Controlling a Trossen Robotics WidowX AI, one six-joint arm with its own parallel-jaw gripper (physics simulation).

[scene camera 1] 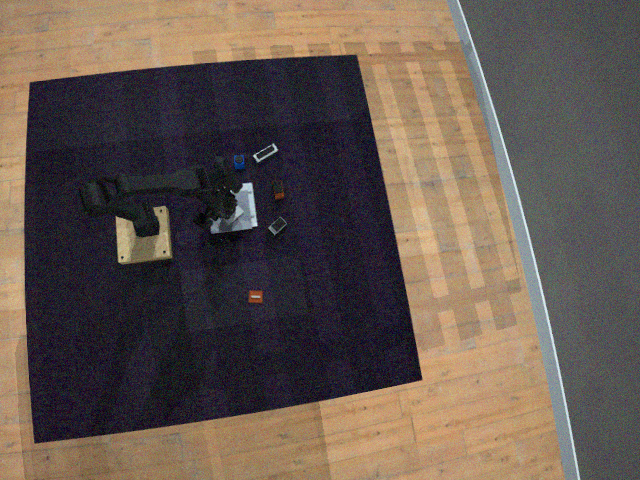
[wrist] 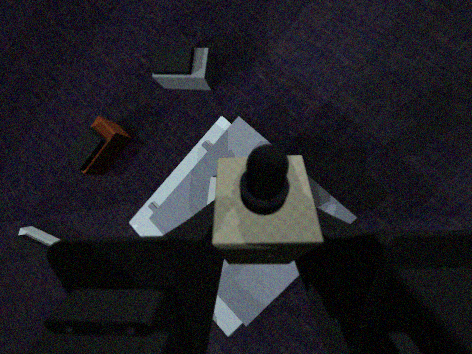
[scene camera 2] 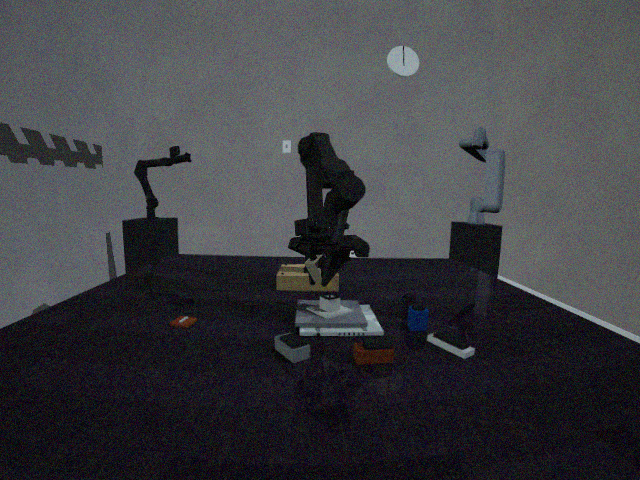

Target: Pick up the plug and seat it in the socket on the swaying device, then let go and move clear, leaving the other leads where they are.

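Note:
My gripper [scene camera 1: 219, 207] [scene camera 2: 320, 277] [wrist: 254, 198] is shut on the plug, a beige block [scene camera 2: 312, 269] [wrist: 265, 227] with a round black stub on top. It holds the plug above the swaying device, apart from it. The device has a grey plate [scene camera 1: 247, 198] [scene camera 2: 305, 318] [wrist: 260, 285] over a white base [scene camera 2: 374, 325] [wrist: 175, 175], and the two are turned against each other. The socket, a small pale block [scene camera 2: 329, 303] on a white pad, stands on the plate, below and slightly right of the plug in scene camera 2. In the wrist view the plug and fingers hide most of it.
Near the device lie a grey piece [scene camera 1: 277, 225] [scene camera 2: 293, 351] [wrist: 182, 82], an orange piece [scene camera 1: 279, 195] [scene camera 2: 373, 355] [wrist: 116, 140], a white piece [scene camera 1: 265, 152] [scene camera 2: 465, 352] [wrist: 40, 235] and a blue piece [scene camera 1: 238, 162] [scene camera 2: 418, 319]. A flat orange square [scene camera 1: 255, 300] [scene camera 2: 178, 323] lies farther off.

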